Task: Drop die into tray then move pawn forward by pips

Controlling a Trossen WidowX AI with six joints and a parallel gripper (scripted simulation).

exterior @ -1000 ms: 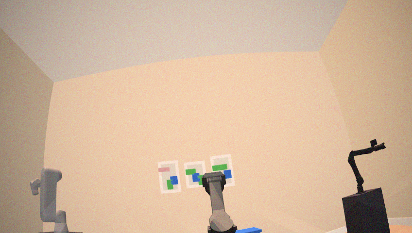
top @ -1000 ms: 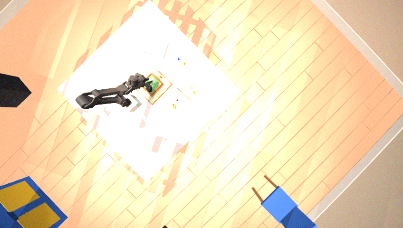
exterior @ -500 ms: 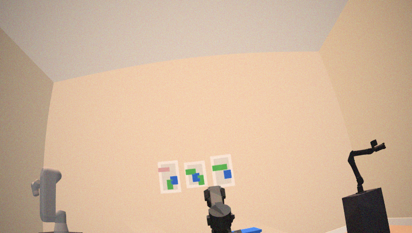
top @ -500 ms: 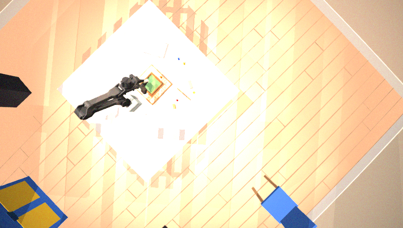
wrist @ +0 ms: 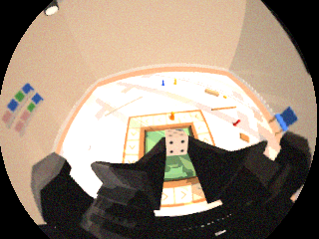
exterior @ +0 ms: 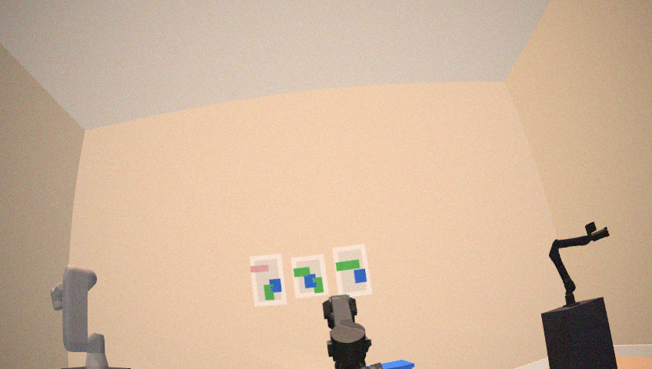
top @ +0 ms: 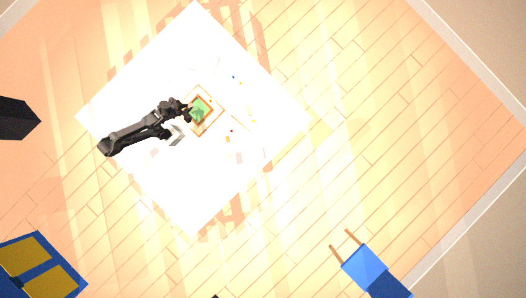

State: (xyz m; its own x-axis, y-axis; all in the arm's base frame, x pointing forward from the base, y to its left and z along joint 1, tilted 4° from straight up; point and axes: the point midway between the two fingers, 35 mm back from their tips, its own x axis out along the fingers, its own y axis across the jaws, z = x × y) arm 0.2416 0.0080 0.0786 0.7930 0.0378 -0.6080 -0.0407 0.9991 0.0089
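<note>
The green dice tray lies 12 cm below my gripper tip. From my gripper tip the other things lie so: blue pawn 36 cm ahead, 1 cm to the left, 11 cm below; then red pawn 8 cm ahead, 28 cm to the right, 11 cm below.
</note>
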